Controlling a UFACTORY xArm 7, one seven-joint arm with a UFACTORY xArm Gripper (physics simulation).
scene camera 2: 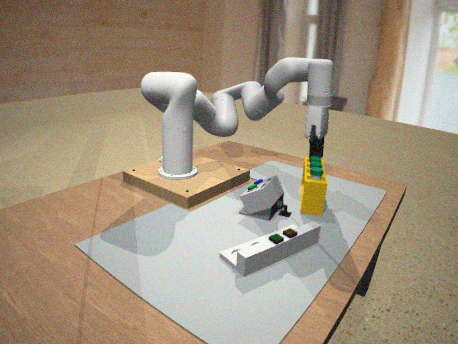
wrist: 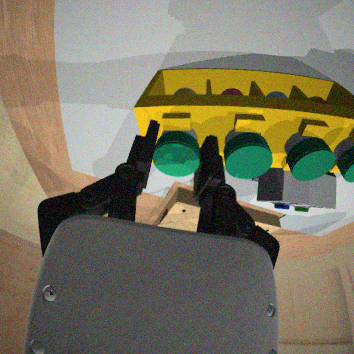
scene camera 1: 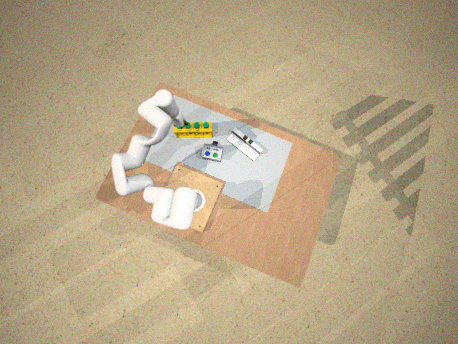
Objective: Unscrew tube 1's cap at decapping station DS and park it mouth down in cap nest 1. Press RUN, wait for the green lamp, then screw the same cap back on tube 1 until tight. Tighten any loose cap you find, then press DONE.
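Places are measured from the arm's base along level axes (x up, y left, z back), in centimetres.
Pixels of known places: gripper, fingertip midpoint: [scene camera 2: 316, 158] [wrist: 178, 141] [scene camera 1: 179, 125]; arm's base, origin of the base link: [scene camera 2: 177, 172].
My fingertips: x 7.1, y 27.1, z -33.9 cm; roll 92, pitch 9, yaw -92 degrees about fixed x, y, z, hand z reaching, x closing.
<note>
For each thing: its middle in the pictures, then the offset to it from my fingertips. "*": a spot on its surface instead. Level surfaces: height alone.
- yellow rack, body centre: [wrist: 260, 114] [scene camera 2: 312, 183] [scene camera 1: 194, 130] dz -3.2, dx -5.3, dy -7.0 cm
- leftmost green cap, body centre: [wrist: 176, 154] dz +0.5, dx +1.0, dy -0.1 cm
- grey button box, body centre: [wrist: 296, 188] [scene camera 2: 262, 194] [scene camera 1: 212, 151] dz +3.7, dx -6.2, dy -23.1 cm
- blue button, body centre: [wrist: 281, 204] dz +6.4, dx -4.0, dy -21.5 cm
- green button, body centre: [wrist: 301, 207] dz +5.2, dx -4.0, dy -25.8 cm
- white strip, surface spot: [scene camera 2: 280, 252] * dz -13.7, dx -8.3, dy -40.7 cm
- dark green block, body centre: [scene camera 2: 273, 239] [scene camera 1: 244, 144] dz -10.0, dx -7.8, dy -38.2 cm
- small black piece, surface spot: [scene camera 2: 285, 212] * dz -3.1, dx -9.8, dy -21.6 cm
- grey mat, its level: dx -10.4 cm
My gripper [scene camera 1: 185, 123] [scene camera 2: 316, 154] [wrist: 178, 141] points down at one end of the yellow rack [scene camera 1: 194, 134] [scene camera 2: 313, 197] [wrist: 147, 116]. Its black fingers are shut on the leftmost green cap [wrist: 176, 155] in the wrist view, one on each side. This cap sits on its tube in the rack. The other green caps [wrist: 248, 156] [scene camera 1: 206, 125] [scene camera 2: 316, 171] stand in a row beside it. Whether any is loose cannot be told. A grey button box [scene camera 1: 212, 152] [scene camera 2: 262, 197] [wrist: 310, 187] has a blue button [wrist: 281, 205] and a green button [wrist: 301, 209]. No tube number is readable.
A white strip [scene camera 1: 243, 145] [scene camera 2: 280, 252] with round marks carries a dark green block [scene camera 2: 276, 238] and a brown one [scene camera 2: 290, 232]. A small black piece [scene camera 2: 285, 212] stands by the button box. The arm's wooden base [scene camera 1: 212, 187] [scene camera 2: 210, 192] is beside the grey mat [scene camera 2: 165, 270].
</note>
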